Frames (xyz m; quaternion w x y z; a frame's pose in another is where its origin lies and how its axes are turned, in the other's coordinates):
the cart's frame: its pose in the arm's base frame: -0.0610 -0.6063 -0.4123 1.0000 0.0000 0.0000 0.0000
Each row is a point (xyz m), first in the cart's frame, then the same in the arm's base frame.
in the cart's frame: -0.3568 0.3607 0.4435
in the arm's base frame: -0.4178 -0.2456 0.0312
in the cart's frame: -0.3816 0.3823 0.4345
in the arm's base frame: -0.4426 -0.2240 0.0222
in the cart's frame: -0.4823 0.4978 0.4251
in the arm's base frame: -0.5433 -0.1085 0.0128
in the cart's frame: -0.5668 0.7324 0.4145
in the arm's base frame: -0.6278 0.1261 0.0022
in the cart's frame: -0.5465 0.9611 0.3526
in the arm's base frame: -0.6075 0.3548 -0.0597
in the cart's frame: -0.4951 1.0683 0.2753
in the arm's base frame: -0.5561 0.4620 -0.1370
